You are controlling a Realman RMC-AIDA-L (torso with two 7-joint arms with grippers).
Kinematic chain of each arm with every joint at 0, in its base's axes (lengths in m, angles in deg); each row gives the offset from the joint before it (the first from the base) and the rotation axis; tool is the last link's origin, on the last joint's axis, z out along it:
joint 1: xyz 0 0 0.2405 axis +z
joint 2: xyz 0 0 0 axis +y
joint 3: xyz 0 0 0.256 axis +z
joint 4: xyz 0 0 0 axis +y
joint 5: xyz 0 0 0.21 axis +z
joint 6: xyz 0 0 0 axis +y
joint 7: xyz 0 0 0.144 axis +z
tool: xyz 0 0 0
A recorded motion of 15 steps. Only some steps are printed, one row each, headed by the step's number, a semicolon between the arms.
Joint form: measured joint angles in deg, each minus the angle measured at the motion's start. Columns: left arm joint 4, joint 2, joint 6, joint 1, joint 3, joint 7, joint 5; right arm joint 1, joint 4, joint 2, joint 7, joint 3, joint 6, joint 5.
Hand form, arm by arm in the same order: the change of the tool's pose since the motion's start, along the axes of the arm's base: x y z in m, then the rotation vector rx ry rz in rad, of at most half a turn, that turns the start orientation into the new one. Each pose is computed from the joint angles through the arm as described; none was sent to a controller.
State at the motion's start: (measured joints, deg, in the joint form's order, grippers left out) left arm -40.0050 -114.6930 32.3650 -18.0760 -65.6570 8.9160 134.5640; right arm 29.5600 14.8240 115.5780 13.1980 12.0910 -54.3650 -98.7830
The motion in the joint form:
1: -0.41 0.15 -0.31 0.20 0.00 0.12 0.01; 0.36 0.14 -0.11 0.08 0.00 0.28 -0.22
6: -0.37 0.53 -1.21 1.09 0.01 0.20 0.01; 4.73 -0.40 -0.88 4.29 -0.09 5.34 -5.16
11: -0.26 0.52 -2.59 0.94 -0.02 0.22 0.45; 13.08 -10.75 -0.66 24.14 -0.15 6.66 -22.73
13: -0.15 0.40 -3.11 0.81 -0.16 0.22 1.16; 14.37 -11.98 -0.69 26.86 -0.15 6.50 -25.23
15: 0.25 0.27 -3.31 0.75 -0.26 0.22 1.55; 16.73 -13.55 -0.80 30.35 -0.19 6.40 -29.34
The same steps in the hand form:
1: -0.0001 -0.0003 0.0006 -0.0021 0.0013 0.0003; -0.0018 0.0020 -0.0004 -0.0054 -0.0012 0.0050
6: -0.0089 -0.0052 0.0015 -0.0131 0.0099 0.0255; -0.0180 0.0237 -0.0065 -0.1007 -0.0218 0.0398
11: -0.0101 -0.0053 -0.0015 -0.0354 0.0176 0.0348; -0.0462 0.0644 0.0042 -0.2441 -0.0436 0.1395
13: -0.0097 -0.0050 -0.0034 -0.0462 0.0256 0.0338; -0.0521 0.0700 0.0057 -0.2649 -0.0470 0.1551
15: -0.0111 -0.0057 -0.0048 -0.0524 0.0316 0.0377; -0.0641 0.0796 0.0069 -0.3019 -0.0669 0.1889

